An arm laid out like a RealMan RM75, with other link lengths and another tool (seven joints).
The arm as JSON. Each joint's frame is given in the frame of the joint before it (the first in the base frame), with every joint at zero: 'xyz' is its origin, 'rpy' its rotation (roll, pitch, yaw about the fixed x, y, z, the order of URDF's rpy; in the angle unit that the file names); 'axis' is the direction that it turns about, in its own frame. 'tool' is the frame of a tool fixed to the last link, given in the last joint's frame.
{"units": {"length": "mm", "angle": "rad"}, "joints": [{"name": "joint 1", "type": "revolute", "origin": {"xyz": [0.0, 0.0, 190.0], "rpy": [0.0, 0.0, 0.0]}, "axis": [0.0, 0.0, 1.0]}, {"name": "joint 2", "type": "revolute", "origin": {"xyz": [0.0, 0.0, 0.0], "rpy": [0.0, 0.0, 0.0]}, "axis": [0.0, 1.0, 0.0]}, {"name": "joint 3", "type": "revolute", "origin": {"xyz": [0.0, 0.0, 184.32], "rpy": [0.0, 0.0, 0.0]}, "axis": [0.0, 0.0, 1.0]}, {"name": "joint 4", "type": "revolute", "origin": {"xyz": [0.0, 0.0, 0.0], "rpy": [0.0, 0.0, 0.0]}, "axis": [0.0, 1.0, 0.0]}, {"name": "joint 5", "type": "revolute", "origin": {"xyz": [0.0, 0.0, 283.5], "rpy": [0.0, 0.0, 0.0]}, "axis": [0.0, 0.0, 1.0]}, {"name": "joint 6", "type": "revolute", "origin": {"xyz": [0.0, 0.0, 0.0], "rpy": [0.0, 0.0, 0.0]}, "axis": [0.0, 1.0, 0.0]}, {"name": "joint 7", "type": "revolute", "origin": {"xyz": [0.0, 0.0, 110.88], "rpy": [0.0, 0.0, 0.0]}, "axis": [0.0, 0.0, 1.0]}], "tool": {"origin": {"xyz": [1.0, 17.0, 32.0], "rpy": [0.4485, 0.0, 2.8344]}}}
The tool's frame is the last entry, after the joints.
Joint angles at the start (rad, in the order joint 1, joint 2, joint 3, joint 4, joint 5, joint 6, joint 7): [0.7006 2.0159 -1.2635 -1.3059 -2.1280 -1.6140 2.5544]
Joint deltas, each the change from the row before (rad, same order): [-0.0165 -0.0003 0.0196 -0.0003 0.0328 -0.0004 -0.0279]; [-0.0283 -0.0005 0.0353 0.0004 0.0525 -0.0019 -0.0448]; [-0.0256 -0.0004 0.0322 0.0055 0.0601 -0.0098 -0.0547]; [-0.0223 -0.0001 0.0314 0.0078 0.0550 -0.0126 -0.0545]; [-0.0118 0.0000 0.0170 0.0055 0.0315 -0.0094 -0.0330]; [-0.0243 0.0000 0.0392 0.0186 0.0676 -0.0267 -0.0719]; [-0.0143 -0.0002 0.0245 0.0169 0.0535 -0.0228 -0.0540]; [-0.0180 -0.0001 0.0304 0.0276 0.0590 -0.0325 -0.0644]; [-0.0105 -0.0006 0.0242 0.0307 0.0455 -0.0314 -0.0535]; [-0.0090 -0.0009 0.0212 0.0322 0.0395 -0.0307 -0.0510]
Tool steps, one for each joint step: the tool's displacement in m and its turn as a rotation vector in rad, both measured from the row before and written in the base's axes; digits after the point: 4 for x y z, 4 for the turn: [0.0033 -0.0001 0.0052 0.0040 0.0385 0.0082]; [0.0067 -0.0001 0.0095 0.0121 0.0629 0.0102]; [0.0062 -0.0018 0.0086 0.0048 0.0650 0.0232]; [0.0063 -0.0020 0.0082 0.0075 0.0597 0.0255]; [0.0035 -0.0015 0.0045 0.0041 0.0333 0.0179]; [0.0092 -0.0039 0.0096 0.0082 0.0732 0.0368]; [0.0054 -0.0036 0.0061 0.0048 0.0561 0.0343]; [0.0092 -0.0048 0.0065 0.0052 0.0655 0.0353]; [0.0080 -0.0043 0.0042 0.0016 0.0535 0.0300]; [0.0081 -0.0042 0.0031 0.0027 0.0488 0.0279]
